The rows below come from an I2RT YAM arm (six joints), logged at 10 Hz.
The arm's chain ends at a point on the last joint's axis. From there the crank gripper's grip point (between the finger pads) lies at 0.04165 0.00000 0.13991 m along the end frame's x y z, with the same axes.
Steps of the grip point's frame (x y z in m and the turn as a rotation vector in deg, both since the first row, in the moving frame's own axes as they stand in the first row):
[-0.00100 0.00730 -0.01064 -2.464 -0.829 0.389]
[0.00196 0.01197 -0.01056 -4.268 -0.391 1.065]
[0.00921 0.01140 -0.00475 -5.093 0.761 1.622]
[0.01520 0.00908 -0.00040 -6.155 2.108 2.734]
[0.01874 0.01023 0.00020 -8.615 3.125 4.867]
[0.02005 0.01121 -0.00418 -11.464 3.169 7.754]
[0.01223 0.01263 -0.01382 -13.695 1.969 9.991]
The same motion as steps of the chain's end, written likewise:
[0.00105 0.00100 -0.01109 -2.464 -0.829 0.389]
[0.00302 0.00078 -0.01042 -4.268 -0.391 1.065]
[0.00755 -0.00220 -0.00358 -5.093 0.761 1.622]
[0.01050 -0.00793 0.00214 -6.155 2.108 2.734]
[0.01225 -0.01436 0.00451 -8.615 3.125 4.867]
[0.01472 -0.02237 0.00166 -11.464 3.169 7.754]
[0.01104 -0.02772 -0.00750 -13.695 1.969 9.991]

